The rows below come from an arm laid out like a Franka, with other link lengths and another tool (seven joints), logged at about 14 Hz.
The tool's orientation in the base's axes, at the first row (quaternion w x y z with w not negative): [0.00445 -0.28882 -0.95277 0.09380]
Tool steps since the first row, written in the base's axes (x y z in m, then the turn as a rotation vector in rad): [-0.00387 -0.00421 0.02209 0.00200 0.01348 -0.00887]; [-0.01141 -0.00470 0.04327 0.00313 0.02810 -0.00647]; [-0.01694 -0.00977 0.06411 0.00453 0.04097 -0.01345]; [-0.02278 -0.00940 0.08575 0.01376 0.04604 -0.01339]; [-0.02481 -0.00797 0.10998 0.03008 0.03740 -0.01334]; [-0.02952 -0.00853 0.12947 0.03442 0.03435 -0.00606]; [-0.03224 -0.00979 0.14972 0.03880 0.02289 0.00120]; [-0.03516 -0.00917 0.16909 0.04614 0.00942 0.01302]
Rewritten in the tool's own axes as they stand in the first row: [-0.00011 -0.00957 -0.02072 0.00617 0.01370 0.00621]; [0.00494 -0.01795 -0.04096 0.01318 0.02581 0.00121]; [0.00580 -0.02890 -0.06020 0.01942 0.03834 0.00571]; [0.00988 -0.03573 -0.08115 0.01452 0.04754 0.00418]; [0.01125 -0.04007 -0.10508 -0.00384 0.04945 0.00463]; [0.01398 -0.04665 -0.12383 -0.00947 0.04803 -0.00226]; [0.01462 -0.05285 -0.14333 -0.01976 0.03977 -0.00764]; [0.01651 -0.05746 -0.16229 -0.03384 0.03068 -0.01734]
